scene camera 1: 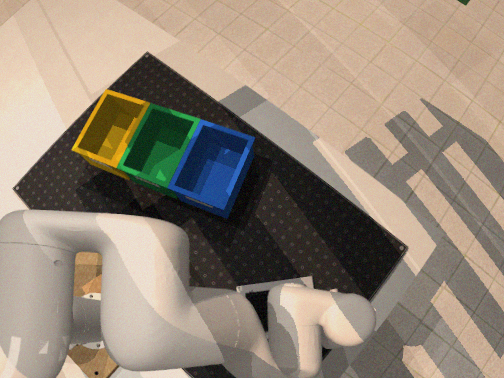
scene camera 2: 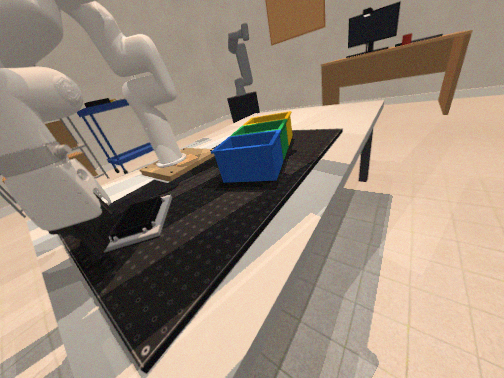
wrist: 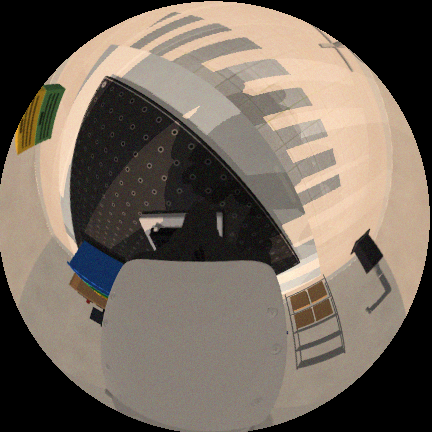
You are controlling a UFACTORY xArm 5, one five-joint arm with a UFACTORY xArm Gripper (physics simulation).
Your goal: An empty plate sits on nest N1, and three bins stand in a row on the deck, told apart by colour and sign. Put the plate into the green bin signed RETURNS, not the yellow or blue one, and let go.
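Places are measured from the arm's base along level axes (x right, y ahead, z up), in centimetres.
Where they show: gripper, fingertip midpoint: [scene camera 2: 103,247] [wrist: 202,211]; arm's base, link origin: [scene camera 1: 96,320] [scene camera 2: 172,161].
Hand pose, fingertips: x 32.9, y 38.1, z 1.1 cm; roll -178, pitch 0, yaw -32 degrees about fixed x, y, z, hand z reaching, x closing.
Observation:
Each offset is from my fingertips to the top centre of the thing. "spot": to the spot under its first point. Level surfaces: height alone.
A black plate @[dx -8.8, dy -5.8, dz +0.1 cm] [scene camera 1: 257,306] [scene camera 2: 137,217] [wrist: 168,237] sits in the light grey frame of its nest @[spot: dx -12.8, dy -2.4, dz -1.3 cm] [scene camera 1: 277,284] [scene camera 2: 163,224] [wrist: 165,219]; the arm partly hides it from above. My gripper [wrist: 202,211] is shut and dark, above the nest area in the wrist view, with nothing between its fingers; the arm hides it in scene camera 1. The green bin @[dx -51.4, dy -1.6, dz +7.5 cm] [scene camera 1: 159,140] [scene camera 2: 286,139] stands in the middle of the row, between the yellow bin @[spot: dx -68.7, dy -5.9, dz -1.9 cm] [scene camera 1: 115,125] [scene camera 2: 289,123] and the blue bin [scene camera 1: 212,165] [scene camera 2: 250,160] [wrist: 97,266]. No plate shows in the bins from above. The signs are unreadable.
The black perforated deck @[dz -2.5 cm] [scene camera 1: 320,220] [scene camera 2: 165,270] [wrist: 135,145] lies on a pale table @[dz -3.8 cm] [scene camera 2: 370,112]. The arm's base stands on a wooden board [scene camera 2: 172,172] beside the deck. A blue cart [scene camera 2: 107,107] and another grey arm [scene camera 2: 243,62] stand in the background.

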